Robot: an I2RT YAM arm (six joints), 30 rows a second.
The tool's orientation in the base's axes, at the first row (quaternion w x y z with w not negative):
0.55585, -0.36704, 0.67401, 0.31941
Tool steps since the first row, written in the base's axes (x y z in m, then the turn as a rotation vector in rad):
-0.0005, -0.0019, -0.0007, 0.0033, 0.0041, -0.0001
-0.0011, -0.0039, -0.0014, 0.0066, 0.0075, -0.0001
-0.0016, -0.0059, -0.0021, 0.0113, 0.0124, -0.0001
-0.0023, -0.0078, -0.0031, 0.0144, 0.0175, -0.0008
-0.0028, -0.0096, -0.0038, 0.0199, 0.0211, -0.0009
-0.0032, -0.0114, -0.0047, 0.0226, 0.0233, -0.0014
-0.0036, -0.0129, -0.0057, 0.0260, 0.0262, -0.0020
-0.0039, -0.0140, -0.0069, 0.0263, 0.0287, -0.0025
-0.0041, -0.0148, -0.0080, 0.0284, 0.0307, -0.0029
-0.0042, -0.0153, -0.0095, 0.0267, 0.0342, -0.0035
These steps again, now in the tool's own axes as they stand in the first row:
0.0010, -0.0006, -0.0017, -0.0008, -0.0006, 0.0052
0.0020, -0.0012, -0.0036, -0.0017, -0.0017, 0.0097
0.0031, -0.0018, -0.0054, -0.0029, -0.0031, 0.0162
0.0044, -0.0022, -0.0072, -0.0033, -0.0030, 0.0222
0.0054, -0.0028, -0.0088, -0.0043, -0.0058, 0.0281
0.0066, -0.0034, -0.0104, -0.0044, -0.0070, 0.0314
0.0078, -0.0039, -0.0117, -0.0046, -0.0083, 0.0357
0.0092, -0.0042, -0.0125, -0.0045, -0.0073, 0.0381
0.0104, -0.0045, -0.0131, -0.0046, -0.0080, 0.0409
0.0120, -0.0047, -0.0133, -0.0043, -0.0048, 0.0430

